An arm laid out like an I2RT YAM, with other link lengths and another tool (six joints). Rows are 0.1 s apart.
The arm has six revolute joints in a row. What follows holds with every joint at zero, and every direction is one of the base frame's. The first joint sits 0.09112 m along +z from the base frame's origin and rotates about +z. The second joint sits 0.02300 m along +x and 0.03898 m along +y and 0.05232 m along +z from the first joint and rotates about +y. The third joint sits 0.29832 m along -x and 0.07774 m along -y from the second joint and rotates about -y. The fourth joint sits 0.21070 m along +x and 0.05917 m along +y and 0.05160 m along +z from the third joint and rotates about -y. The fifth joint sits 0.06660 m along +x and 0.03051 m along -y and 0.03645 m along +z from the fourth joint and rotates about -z. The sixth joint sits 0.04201 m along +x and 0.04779 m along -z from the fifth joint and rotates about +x. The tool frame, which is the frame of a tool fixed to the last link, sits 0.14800 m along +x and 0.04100 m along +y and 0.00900 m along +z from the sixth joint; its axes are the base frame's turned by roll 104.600, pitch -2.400 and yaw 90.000 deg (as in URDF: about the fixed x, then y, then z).
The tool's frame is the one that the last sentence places.
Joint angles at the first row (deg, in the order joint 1, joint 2, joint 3, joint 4, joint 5, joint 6):
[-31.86 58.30 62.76 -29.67 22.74 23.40]
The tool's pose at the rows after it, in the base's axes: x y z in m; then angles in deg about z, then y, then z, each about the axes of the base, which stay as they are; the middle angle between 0 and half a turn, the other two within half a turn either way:
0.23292 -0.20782 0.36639 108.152 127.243 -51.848
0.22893 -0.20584 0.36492 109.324 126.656 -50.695
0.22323 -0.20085 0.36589 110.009 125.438 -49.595
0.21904 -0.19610 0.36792 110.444 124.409 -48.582
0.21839 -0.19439 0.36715 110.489 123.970 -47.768
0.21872 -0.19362 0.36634 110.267 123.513 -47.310
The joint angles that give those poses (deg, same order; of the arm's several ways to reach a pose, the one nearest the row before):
[-32.45 58.04 62.24 -29.45 22.22 23.38]
[-33.67 56.64 60.66 -28.40 20.41 23.31]
[-34.39 54.46 58.98 -27.44 19.03 22.89]
[-34.94 52.73 58.00 -26.96 17.78 22.46]
[-35.77 52.07 57.12 -26.11 16.30 21.78]
[-36.25 51.70 56.29 -25.06 15.39 21.12]

